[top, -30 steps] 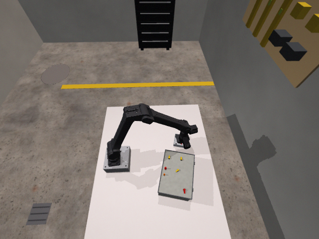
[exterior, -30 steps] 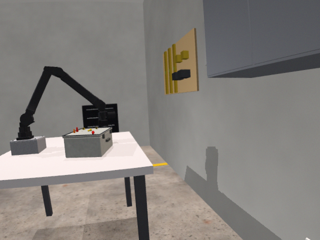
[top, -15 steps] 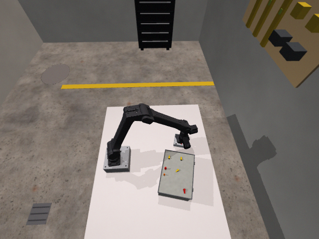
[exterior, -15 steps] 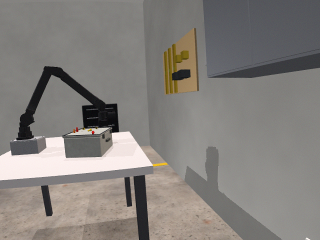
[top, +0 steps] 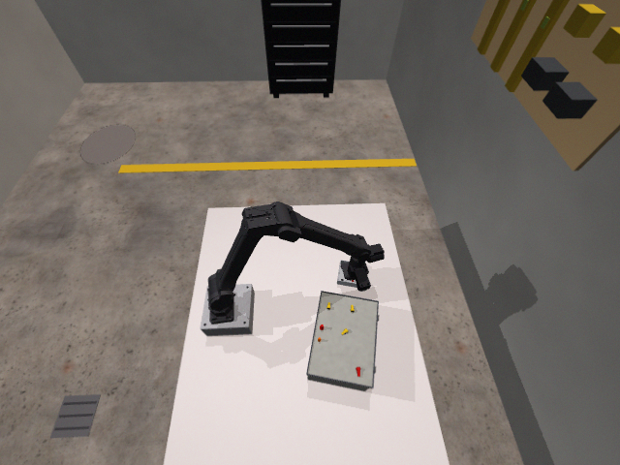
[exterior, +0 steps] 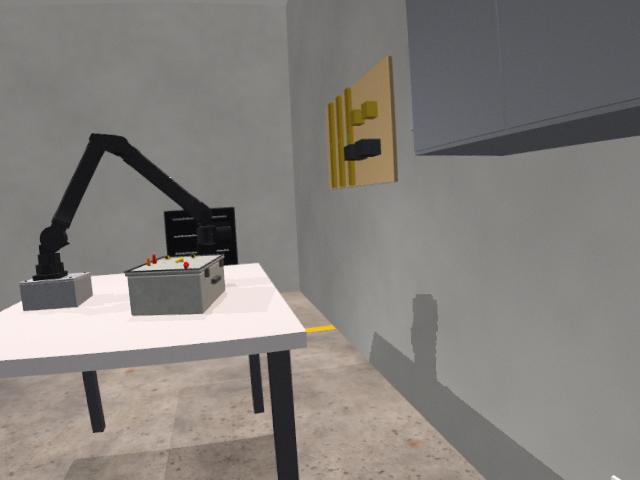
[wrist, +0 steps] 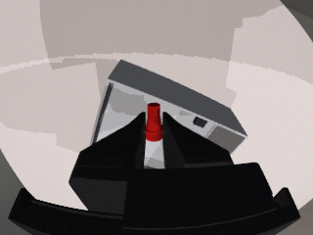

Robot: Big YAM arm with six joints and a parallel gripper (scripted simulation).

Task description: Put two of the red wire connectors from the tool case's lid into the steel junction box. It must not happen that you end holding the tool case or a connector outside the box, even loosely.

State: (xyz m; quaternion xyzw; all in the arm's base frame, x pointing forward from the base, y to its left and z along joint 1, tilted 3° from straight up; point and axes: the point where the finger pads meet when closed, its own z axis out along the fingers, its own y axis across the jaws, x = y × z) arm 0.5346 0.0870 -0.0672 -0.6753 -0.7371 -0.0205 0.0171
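The grey tool case lies 26 cm to the right of my hand, 10 cm behind it and 7 cm above it. The rest, counted from my hand: orange connector: 26 cm to the right, 19 cm behind, 12 cm above.
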